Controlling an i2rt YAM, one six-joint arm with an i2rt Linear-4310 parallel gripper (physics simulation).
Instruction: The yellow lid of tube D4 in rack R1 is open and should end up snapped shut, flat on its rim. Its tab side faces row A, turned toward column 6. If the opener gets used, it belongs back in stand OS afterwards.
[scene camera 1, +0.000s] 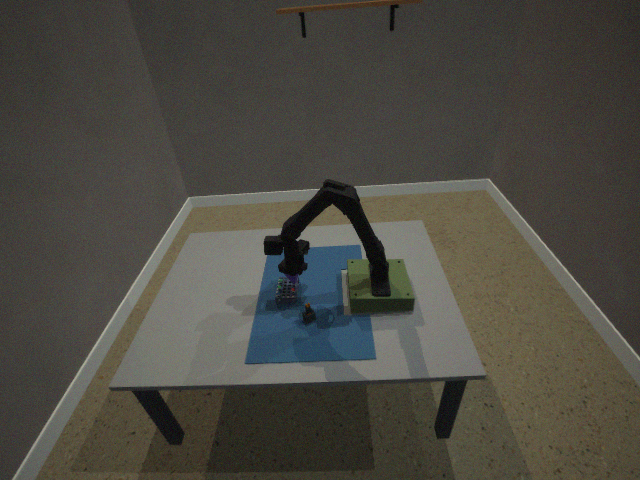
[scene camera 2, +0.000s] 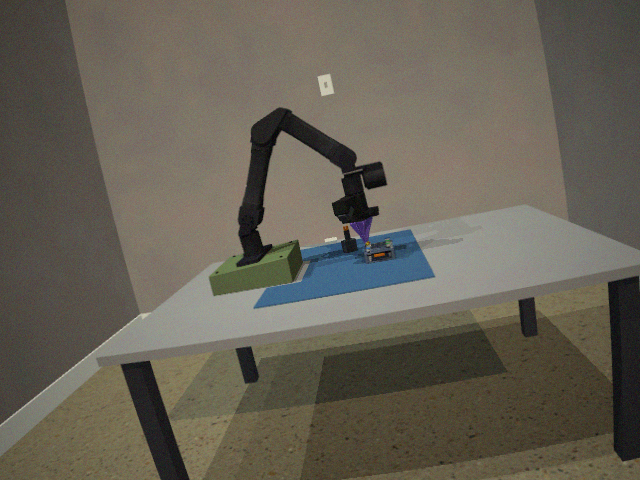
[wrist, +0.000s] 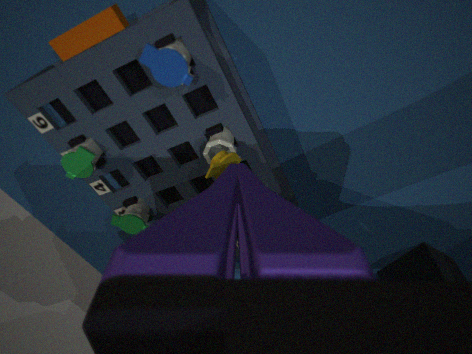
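Seen in the pictures: gripper, fingertip midpoint: (scene camera 1: 294, 283) (scene camera 2: 366, 243) (wrist: 237, 176); arm's base, origin of the base link: (scene camera 1: 379, 278) (scene camera 2: 255, 256).
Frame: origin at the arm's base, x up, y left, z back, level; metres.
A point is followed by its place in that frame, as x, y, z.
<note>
Rack R1 (scene camera 1: 285, 293) {-0.036, 0.039, -0.380} (scene camera 2: 379, 253) {-0.047, -0.047, -0.380} (wrist: 172, 97) {-0.036, -0.036, -0.359} is a grey block with square holes on the blue mat. Tube D4 (wrist: 216, 148) {-0.031, -0.010, -0.351} shows its pale round mouth near the rack's long edge in the wrist view. Its yellow lid (wrist: 220, 164) {-0.015, -0.012, -0.347} stands open, tilted up beside the mouth on the fingertip side. My gripper (scene camera 1: 293, 277) {-0.019, -0.001, -0.345} (scene camera 2: 366, 241) {-0.019, -0.001, -0.345} (wrist: 237, 176) {-0.019, -0.001, -0.345} is shut and empty, its purple fingertips at the lid and seeming to touch it; they hide part of it. The opener (scene camera 1: 308, 306) {0.006, 0.152, -0.272} (scene camera 2: 345, 230) {0.005, 0.146, -0.273} stands upright in stand OS (scene camera 1: 308, 315) {-0.030, 0.164, -0.275} (scene camera 2: 349, 245) {-0.044, 0.135, -0.277}.
A tube with a blue lid (wrist: 167, 65) {-0.024, -0.050, -0.350} and two tubes with green lids (wrist: 79, 162) {-0.024, -0.029, -0.406} (wrist: 130, 223) {-0.024, 0.009, -0.406} stand in the rack. An orange block (wrist: 90, 32) {-0.043, -0.068, -0.377} is at its end. The green arm base (scene camera 1: 382, 304) {-0.029, 0.113, 0.003} (scene camera 2: 258, 279) {-0.043, -0.128, -0.033} stands beside the blue mat (scene camera 1: 336, 346) {-0.066, 0.276, -0.170} (scene camera 2: 330, 286) {-0.067, -0.240, -0.252}.
</note>
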